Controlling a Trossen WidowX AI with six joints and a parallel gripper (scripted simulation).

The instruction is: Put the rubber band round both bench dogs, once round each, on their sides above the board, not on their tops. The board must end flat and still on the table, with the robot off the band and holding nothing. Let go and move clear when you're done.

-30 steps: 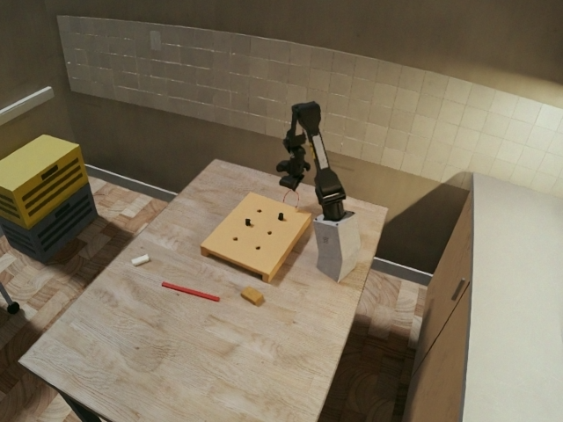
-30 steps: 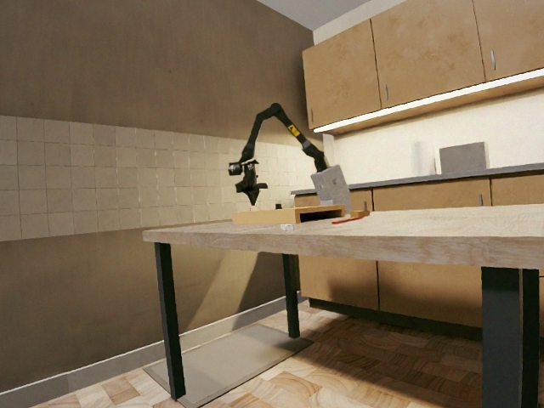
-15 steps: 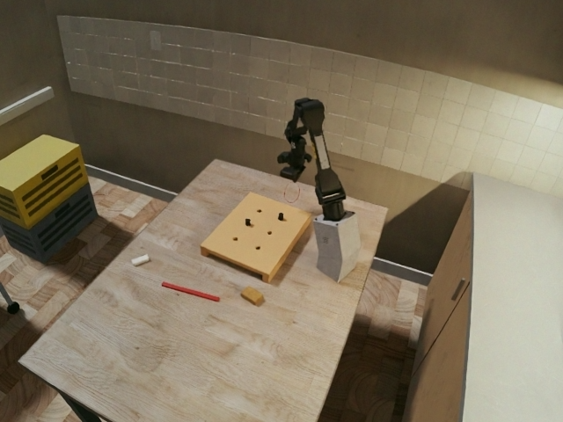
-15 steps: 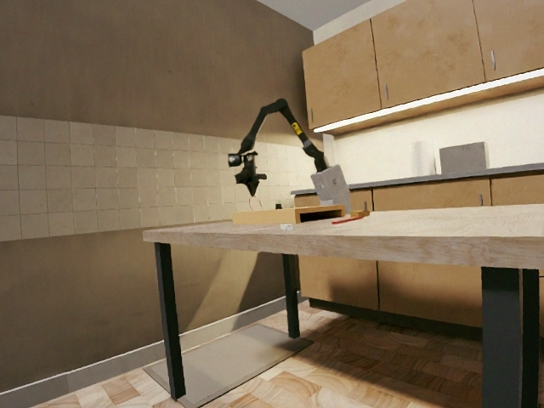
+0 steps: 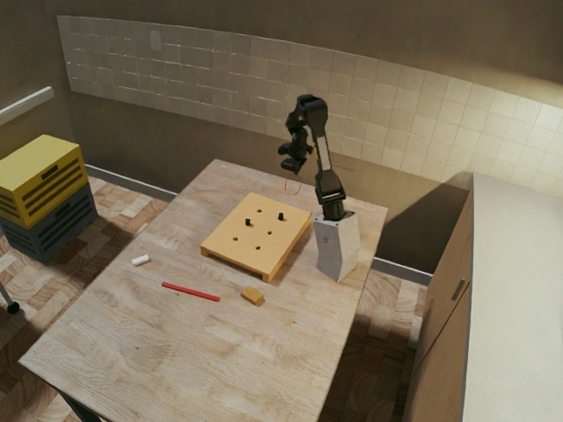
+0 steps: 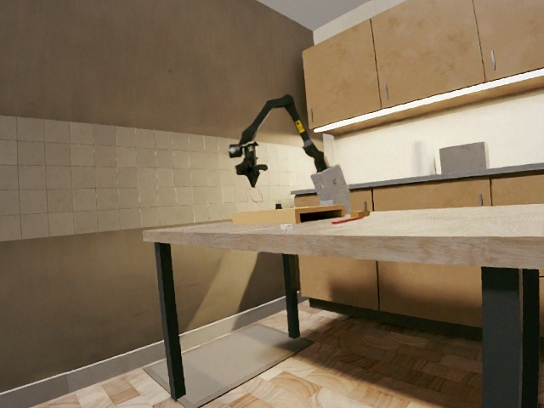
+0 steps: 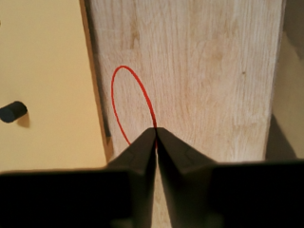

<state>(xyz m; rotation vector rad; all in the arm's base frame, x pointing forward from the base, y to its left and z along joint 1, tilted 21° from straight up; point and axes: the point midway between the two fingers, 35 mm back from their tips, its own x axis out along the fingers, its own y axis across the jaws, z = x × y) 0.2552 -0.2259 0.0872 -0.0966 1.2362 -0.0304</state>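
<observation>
The board is 20 mm ahead of my hand, 260 mm to the left of it and 170 mm below it. From my hand the other things lie so: red stick: 80 mm ahead, 630 mm to the left, 190 mm below; white cylinder: 320 mm ahead, 610 mm to the left, 190 mm below; tan block: 120 mm behind, 530 mm to the left, 190 mm below.
</observation>
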